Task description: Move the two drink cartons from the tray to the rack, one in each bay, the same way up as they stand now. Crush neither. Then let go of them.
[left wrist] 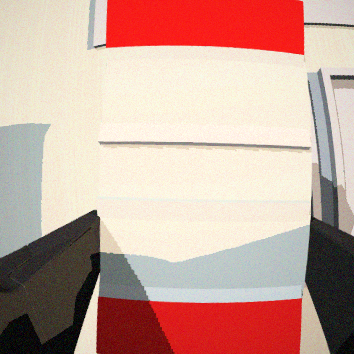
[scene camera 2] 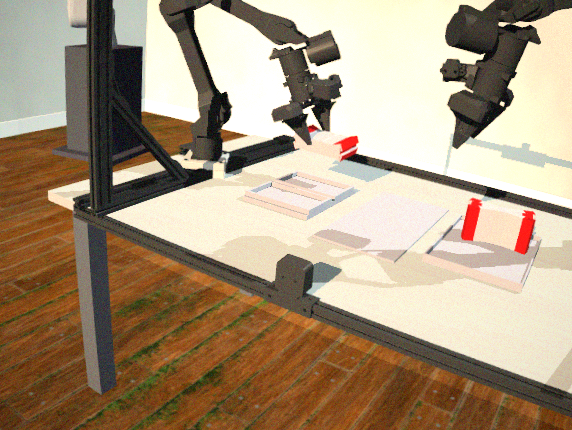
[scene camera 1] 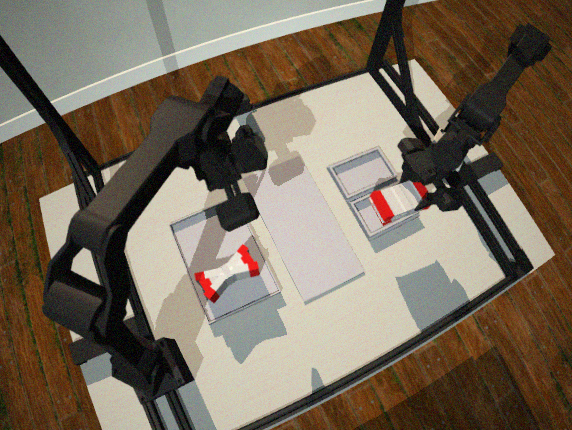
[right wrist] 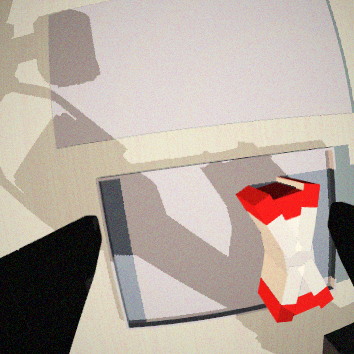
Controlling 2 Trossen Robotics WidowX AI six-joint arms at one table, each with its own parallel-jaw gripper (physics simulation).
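Pixels of known places: left gripper, between the fingertips: (left wrist: 203, 225) (scene camera 2: 319, 140) (scene camera 1: 408, 197); right gripper, between the fingertips: (scene camera 2: 463, 142) (scene camera 1: 240, 195) (right wrist: 218, 222); left arm's base, origin of its link: (scene camera 2: 206, 156); right arm's base, origin of its link: (scene camera 1: 151, 370).
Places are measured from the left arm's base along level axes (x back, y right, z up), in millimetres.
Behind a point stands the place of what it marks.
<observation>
My left gripper (scene camera 1: 424, 197) (scene camera 2: 315, 124) (left wrist: 203, 225) @[x -260, y 49, z 77 mm] is shut on a white drink carton with red ends (scene camera 1: 393, 202) @[x -297, y 74, z 88 mm] (scene camera 2: 332, 145) @[x -286, y 112, z 82 mm] (left wrist: 204, 105) @[x -291, y 73, z 88 mm]. It holds the carton on its side in the air over the low two-bay rack (scene camera 1: 336, 179) @[x -262, y 218, z -17 mm] (scene camera 2: 284, 205) @[x -194, y 223, z -22 mm] (left wrist: 324, 105) @[x -269, y 155, z -22 mm]. In scene camera 1 the carton overlaps the nearer bay. The second carton (scene camera 1: 226, 273) @[x -613, y 294, z 37 mm] (scene camera 2: 471, 218) @[x -549, y 303, z 16 mm] (right wrist: 291, 246) @[x -594, y 297, z 38 mm] stands in the shallow tray (scene camera 1: 254, 294) @[x -609, y 229, z -30 mm] (scene camera 2: 451, 260) @[x -492, y 399, z -30 mm] (right wrist: 121, 225) @[x -493, y 414, z -30 mm], and its white waist is pinched in. My right gripper (scene camera 1: 237, 211) (scene camera 2: 469, 124) (right wrist: 218, 222) @[x -494, y 330, z 166 mm] is open and empty, high above the tray.
A flat pale mat (scene camera 1: 310, 239) @[x -428, y 192, z -32 mm] (scene camera 2: 387, 217) @[x -407, y 212, z -32 mm] (right wrist: 197, 70) @[x -418, y 251, z -32 mm] lies between tray and rack. Black frame posts (scene camera 1: 399, 72) @[x 80, y 221, z 81 mm] (scene camera 2: 98, 107) @[x 148, y 323, z 168 mm] stand at the table's corners. A small dark block (scene camera 2: 294, 273) @[x -212, y 562, z 6 mm] sits on the front rail.
</observation>
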